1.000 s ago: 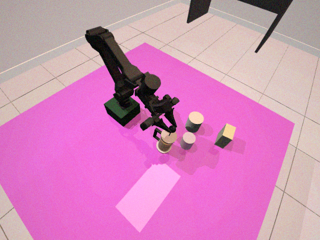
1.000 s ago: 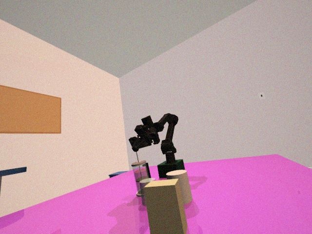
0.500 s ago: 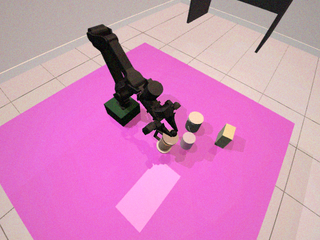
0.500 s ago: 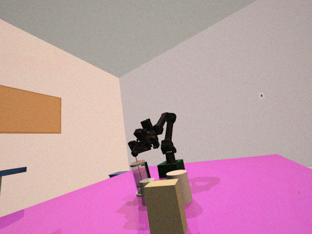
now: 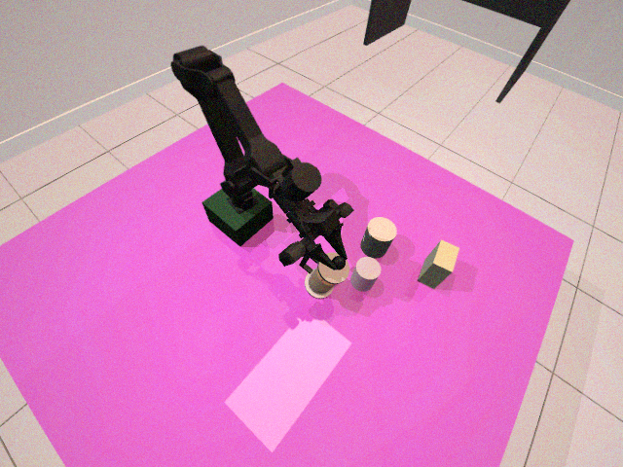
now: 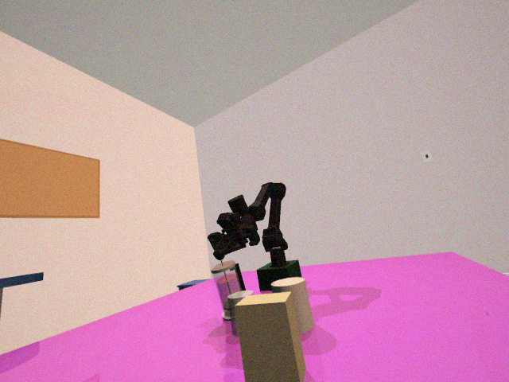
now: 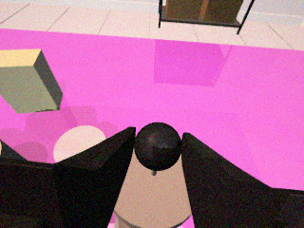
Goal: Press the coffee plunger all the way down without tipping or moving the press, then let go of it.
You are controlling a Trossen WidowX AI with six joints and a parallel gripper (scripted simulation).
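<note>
My gripper tip is 40 mm past the coffee press, 10 mm to the left of it and 80 mm above it.
</note>
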